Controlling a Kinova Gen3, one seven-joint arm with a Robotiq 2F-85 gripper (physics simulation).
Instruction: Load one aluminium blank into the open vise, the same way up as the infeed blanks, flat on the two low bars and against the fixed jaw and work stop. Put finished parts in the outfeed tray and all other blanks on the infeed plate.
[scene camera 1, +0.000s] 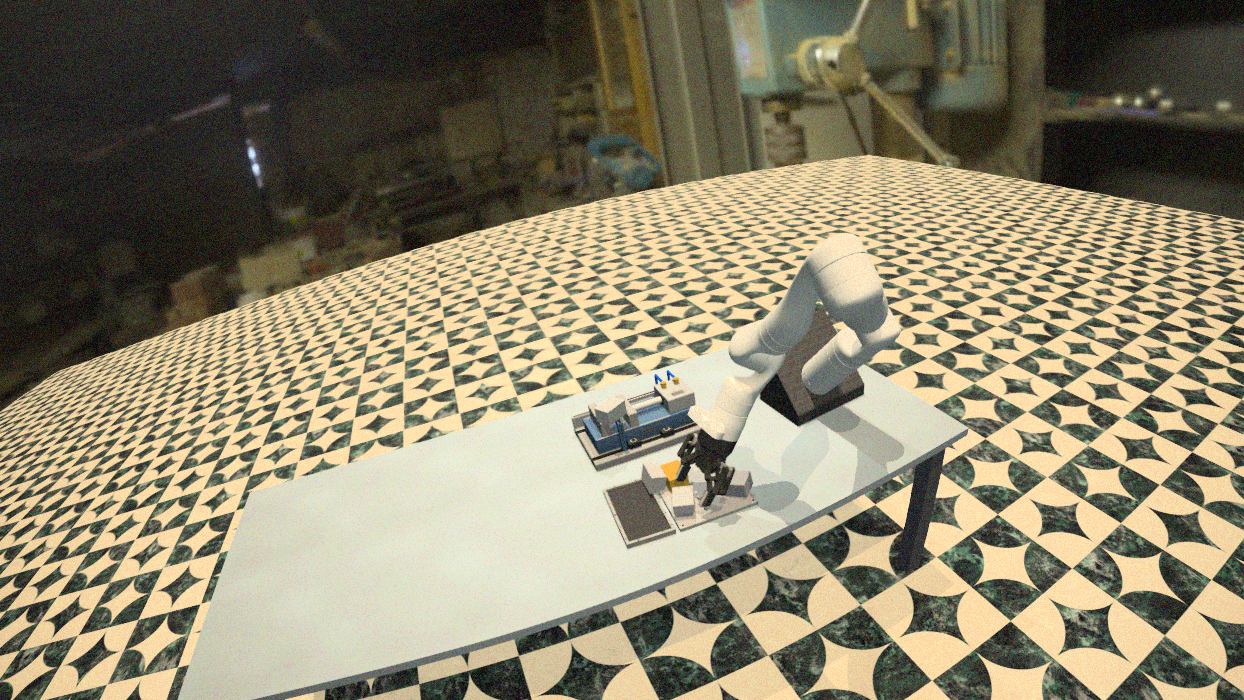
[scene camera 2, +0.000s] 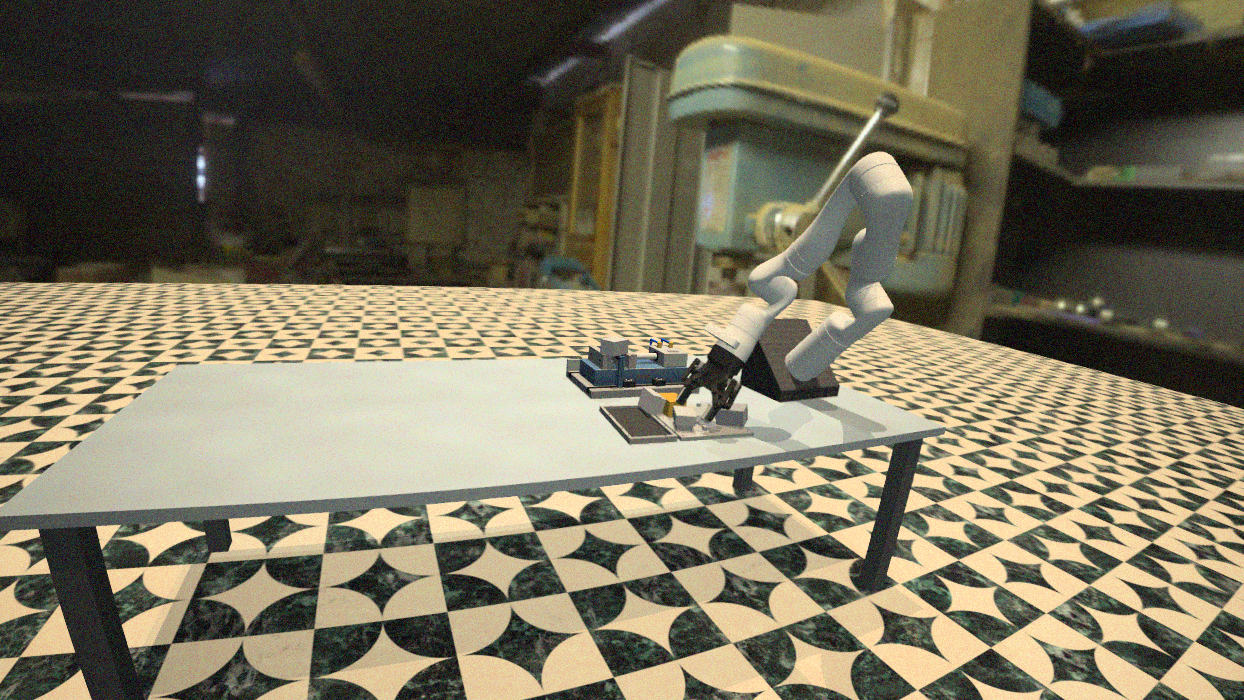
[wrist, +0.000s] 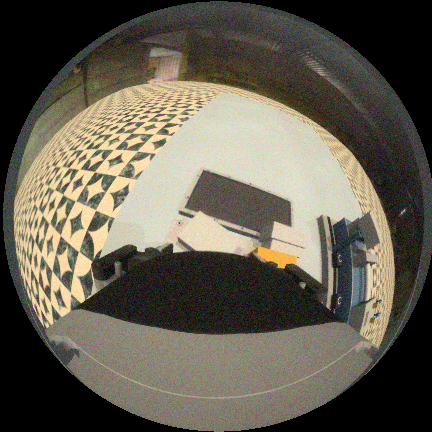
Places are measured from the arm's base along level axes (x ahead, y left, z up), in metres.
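Pixels of known places: gripper, fingertip midpoint: (scene camera 1: 690, 493) (scene camera 2: 691, 412); arm's base at its link origin: (scene camera 1: 817, 377) (scene camera 2: 798, 366).
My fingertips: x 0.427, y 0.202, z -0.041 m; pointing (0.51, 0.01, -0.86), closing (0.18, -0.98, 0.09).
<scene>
For each thing: its top centre in the pictures, then the offset to it from my fingertips.
- infeed plate at its top centre: (scene camera 1: 702, 488) (scene camera 2: 697, 418) dx -0.037, dy -0.034, dz -0.028 m
- orange block at its top centre: (wrist: 277, 267) (scene camera 1: 673, 470) (scene camera 2: 672, 397) dx +0.007, dy -0.080, dz +0.007 m
- pale block at its top centre: (wrist: 209, 237) (scene camera 1: 682, 495) (scene camera 2: 684, 411) dx +0.019, dy +0.007, dz +0.006 m
- blue vise at its top centre: (wrist: 374, 270) (scene camera 1: 636, 398) (scene camera 2: 635, 347) dx +0.012, dy -0.316, dz +0.063 m
- tall grey block at its top centre: (wrist: 375, 224) (scene camera 1: 609, 404) (scene camera 2: 615, 339) dx +0.085, dy -0.269, dz +0.096 m
My gripper (scene camera 1: 694, 491) (scene camera 2: 695, 410) is open and empty, low over the infeed plate (scene camera 1: 717, 514) (scene camera 2: 717, 433), its fingers among the blocks. A grey block (scene camera 1: 653, 476) (scene camera 2: 651, 400) (wrist: 286, 236) stands at the plate's vise side, next to an orange block (scene camera 1: 673, 474) (scene camera 2: 670, 403) (wrist: 276, 257). A pale block (scene camera 1: 682, 501) (scene camera 2: 684, 420) (wrist: 205, 232) sits near the outfeed tray (scene camera 1: 639, 511) (scene camera 2: 639, 422) (wrist: 240, 200), which is empty. Another grey block (scene camera 1: 741, 484) (scene camera 2: 733, 415) sits at the robot end. The blue vise (scene camera 1: 648, 426) (scene camera 2: 639, 374) (wrist: 343, 280) stands behind; its low bars are too small to tell.
The dark wedge-shaped arm base (scene camera 1: 800, 387) (scene camera 2: 774, 361) stands at the table's right end. Small blue and yellow parts (scene camera 1: 667, 381) (scene camera 2: 661, 343) (wrist: 376, 316) stick up at the vise's robot end. A tall grey block (scene camera 1: 607, 413) (scene camera 2: 614, 347) (wrist: 369, 229) rises at its other end.
</scene>
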